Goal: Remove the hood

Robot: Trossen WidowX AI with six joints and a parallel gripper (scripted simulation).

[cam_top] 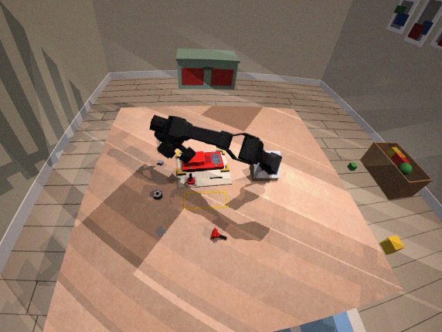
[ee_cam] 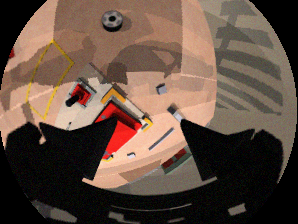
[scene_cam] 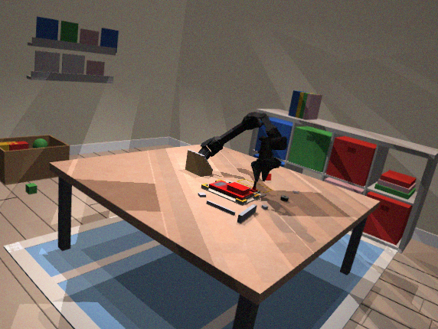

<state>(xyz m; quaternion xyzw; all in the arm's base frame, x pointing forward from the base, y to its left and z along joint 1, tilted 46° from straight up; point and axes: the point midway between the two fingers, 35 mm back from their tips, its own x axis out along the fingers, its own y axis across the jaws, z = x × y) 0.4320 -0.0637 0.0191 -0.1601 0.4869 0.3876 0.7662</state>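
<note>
Right now the hood is 10 cm behind my gripper tip, 3 cm to the right of it and 6 cm below it. Also, from my gripper tip: grey bar (9 cm ahead, 18 cm to the right, 9 cm below); then black wheel (6 cm ahead, 16 cm to the left, 9 cm below).
</note>
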